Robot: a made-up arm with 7 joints.
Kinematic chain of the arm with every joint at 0, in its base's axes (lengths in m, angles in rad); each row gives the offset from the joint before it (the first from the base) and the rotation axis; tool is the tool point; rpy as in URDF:
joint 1: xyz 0 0 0.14 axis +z
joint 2: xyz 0 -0.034 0.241 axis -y
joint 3: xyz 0 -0.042 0.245 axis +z
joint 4: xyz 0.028 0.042 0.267 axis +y
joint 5: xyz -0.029 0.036 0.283 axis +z
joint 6: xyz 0 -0.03 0.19 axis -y
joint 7: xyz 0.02 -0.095 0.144 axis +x
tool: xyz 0 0 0 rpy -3.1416 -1.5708 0
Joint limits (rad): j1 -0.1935..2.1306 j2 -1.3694..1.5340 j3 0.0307..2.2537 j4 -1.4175..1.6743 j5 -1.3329..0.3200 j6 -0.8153..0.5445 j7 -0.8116..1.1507
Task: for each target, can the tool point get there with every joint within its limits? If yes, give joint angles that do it. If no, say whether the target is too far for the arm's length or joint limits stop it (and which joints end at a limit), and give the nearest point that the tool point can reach.
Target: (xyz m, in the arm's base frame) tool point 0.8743 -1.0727 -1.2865
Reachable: no: too far | nearest point 0.5087 -0.6241 -0.1433 | short by 1.281 m
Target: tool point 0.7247 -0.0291 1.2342
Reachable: yes | joints 0.1007 -0.6430 0.5509 0.1804 -1.0396 -0.4515 -0.2304
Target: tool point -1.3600 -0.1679 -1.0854
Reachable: no: too far | nearest point -0.8245 -0.1018 -0.1296 | short by 1.098 m
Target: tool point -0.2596 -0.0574 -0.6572
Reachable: no: joint limits stop it (at a limit: joint 2, joint 4, joint 5) | nearest point -0.4592 -0.1015 -0.2091 | short by 0.493 m
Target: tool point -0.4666 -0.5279 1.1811
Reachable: yes | joints -0.0114 0.5658 1.7481 -0.6314 -1.1535 0.2421 0.5693
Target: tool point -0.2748 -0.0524 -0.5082
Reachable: no: joint limits stop it (at a limit: joint 2, joint 4, joint 5) | nearest point -0.4588 -0.0875 -0.2074 | short by 0.354 m
